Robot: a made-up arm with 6 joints. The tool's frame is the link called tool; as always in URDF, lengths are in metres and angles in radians. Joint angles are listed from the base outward.
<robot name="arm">
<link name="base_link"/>
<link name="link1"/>
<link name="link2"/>
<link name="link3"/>
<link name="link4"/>
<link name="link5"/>
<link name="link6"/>
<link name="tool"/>
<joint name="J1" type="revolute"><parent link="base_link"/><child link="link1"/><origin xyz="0.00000 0.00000 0.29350" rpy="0.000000 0.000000 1.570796"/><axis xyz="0 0 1"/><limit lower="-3.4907" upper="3.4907"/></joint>
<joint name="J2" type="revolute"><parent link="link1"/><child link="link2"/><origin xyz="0.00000 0.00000 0.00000" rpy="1.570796 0.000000 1.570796"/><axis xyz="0 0 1"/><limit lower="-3.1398" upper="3.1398"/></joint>
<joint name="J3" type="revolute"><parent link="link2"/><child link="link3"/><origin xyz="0.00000 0.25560 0.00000" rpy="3.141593 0.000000 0.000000"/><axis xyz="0 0 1"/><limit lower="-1.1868" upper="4.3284"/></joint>
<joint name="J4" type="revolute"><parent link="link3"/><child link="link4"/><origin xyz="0.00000 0.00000 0.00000" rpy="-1.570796 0.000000 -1.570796"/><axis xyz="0 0 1"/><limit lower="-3.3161" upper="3.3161"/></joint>
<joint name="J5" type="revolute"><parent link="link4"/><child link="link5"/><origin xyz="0.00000 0.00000 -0.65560" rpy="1.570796 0.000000 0.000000"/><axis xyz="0 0 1"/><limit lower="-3.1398" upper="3.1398"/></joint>
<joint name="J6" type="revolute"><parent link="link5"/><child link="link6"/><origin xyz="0.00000 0.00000 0.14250" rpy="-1.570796 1.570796 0.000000"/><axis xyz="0 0 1"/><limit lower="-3.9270" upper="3.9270"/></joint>
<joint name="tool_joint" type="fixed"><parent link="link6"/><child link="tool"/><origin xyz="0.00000 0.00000 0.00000" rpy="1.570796 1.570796 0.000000"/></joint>
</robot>
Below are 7 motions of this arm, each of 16 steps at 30 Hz.
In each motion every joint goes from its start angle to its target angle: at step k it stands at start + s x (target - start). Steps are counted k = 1, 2, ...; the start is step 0. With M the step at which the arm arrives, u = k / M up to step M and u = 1 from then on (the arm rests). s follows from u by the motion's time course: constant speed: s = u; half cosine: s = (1 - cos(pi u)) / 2; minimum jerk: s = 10 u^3 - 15 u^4 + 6 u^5.
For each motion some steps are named. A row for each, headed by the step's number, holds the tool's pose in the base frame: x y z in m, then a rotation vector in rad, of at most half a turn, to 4 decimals.
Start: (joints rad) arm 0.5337 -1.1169 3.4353 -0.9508 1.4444 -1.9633
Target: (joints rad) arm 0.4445 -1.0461 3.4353 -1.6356 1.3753 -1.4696
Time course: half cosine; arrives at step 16
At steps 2, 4, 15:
2: -0.3498 -0.2975 -0.2216 1.8124 -0.2719 -0.5304
4: -0.3653 -0.2911 -0.2171 1.7427 -0.3279 -0.5969
15: -0.4633 -0.2120 -0.1844 1.1773 -0.6285 -1.1630

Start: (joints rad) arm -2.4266 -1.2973 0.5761 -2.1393 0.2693 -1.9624
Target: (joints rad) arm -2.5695 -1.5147 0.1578 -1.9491 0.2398 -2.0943
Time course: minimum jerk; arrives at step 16
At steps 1, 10, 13, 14, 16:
1: 0.2969 0.1561 1.0241 1.0927 -0.9470 1.4362
10: 0.2212 0.0824 0.9908 0.9902 -1.1254 1.3498
13: 0.1942 0.0627 0.9767 0.9566 -1.1802 1.3210
14: 0.1902 0.0599 0.9746 0.9517 -1.1881 1.3168
16: 0.1883 0.0586 0.9735 0.9493 -1.1920 1.3147

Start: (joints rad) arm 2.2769 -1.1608 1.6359 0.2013 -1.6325 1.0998
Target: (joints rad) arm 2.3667 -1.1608 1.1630 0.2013 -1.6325 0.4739
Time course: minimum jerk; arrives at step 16
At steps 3, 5, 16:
3: 0.6644 -0.5581 0.6046 0.5188 -1.1861 1.2369
5: 0.6615 -0.5396 0.6428 0.5282 -1.1372 1.3401
16: 0.6004 -0.3925 0.8543 0.5190 -0.6839 1.9012

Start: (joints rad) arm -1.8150 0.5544 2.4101 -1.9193 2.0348 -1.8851
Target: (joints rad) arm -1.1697 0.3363 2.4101 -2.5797 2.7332 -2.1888
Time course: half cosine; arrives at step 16
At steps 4, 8, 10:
4: 0.0539 -0.0541 1.1780 0.2260 1.2226 -2.2550
8: 0.0861 0.0460 1.1721 0.1159 1.0292 -1.8003
10: 0.0832 0.1056 1.1646 0.0732 0.9737 -1.5442

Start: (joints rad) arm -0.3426 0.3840 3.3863 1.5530 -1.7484 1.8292
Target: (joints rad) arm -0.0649 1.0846 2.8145 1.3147 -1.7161 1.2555
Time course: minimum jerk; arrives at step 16
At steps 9, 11, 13, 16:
9: -0.3208 0.0319 0.9067 -0.6469 0.6519 -1.4082
11: -0.1702 -0.0107 0.9945 -0.7585 0.7391 -1.2784
13: -0.0595 -0.0299 1.0299 -0.8259 0.7943 -1.1893
16: -0.0163 -0.0351 1.0384 -0.8499 0.8148 -1.1552

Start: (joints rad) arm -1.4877 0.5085 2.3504 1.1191 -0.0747 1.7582
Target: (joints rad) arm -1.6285 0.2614 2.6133 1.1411 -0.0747 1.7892
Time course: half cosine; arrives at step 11
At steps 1, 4, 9, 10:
1: -0.0765 0.1764 1.1116 1.2369 -0.8609 1.6032
4: -0.0729 0.2740 1.0713 1.1003 -0.7712 1.6029
9: -0.0378 0.4693 0.9356 0.7991 -0.5551 1.5733
10: -0.0329 0.4849 0.9202 0.7718 -0.5341 1.5687

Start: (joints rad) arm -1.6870 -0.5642 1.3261 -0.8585 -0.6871 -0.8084
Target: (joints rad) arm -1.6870 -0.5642 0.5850 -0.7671 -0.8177 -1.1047
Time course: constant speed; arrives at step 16
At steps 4, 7, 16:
4: -0.0811 0.1299 1.1733 0.3035 -1.0683 -0.3117
7: -0.0933 0.0406 1.1646 0.4835 -1.0637 -0.3840
16: -0.1276 -0.2085 1.0672 1.0261 -1.0417 -0.6021

